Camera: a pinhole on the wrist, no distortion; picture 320 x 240 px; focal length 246.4 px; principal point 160.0 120.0 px. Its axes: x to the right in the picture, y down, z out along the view. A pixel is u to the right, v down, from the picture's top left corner.
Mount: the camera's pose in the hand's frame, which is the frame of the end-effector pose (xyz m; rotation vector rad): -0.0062 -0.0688 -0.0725 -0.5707 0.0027 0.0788
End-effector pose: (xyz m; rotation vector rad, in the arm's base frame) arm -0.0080 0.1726 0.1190 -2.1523 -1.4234 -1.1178
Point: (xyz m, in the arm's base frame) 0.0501 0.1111 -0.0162
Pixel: 10.8 169.5
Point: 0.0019 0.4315 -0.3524
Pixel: outside the picture
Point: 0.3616 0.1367 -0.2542
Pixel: 69.4 152.7
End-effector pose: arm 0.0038 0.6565 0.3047 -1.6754 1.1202 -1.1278
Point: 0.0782 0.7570 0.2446
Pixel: 49.1 93.9
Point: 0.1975 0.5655 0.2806
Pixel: 285.3 36.5
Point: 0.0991 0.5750 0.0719
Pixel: 207.5 208.6
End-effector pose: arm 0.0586 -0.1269 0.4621 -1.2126 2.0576 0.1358
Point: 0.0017 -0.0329 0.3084
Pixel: 216.9 177.5
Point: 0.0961 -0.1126 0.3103
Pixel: 252.2 68.2
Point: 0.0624 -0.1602 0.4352
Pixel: 283.7 117.9
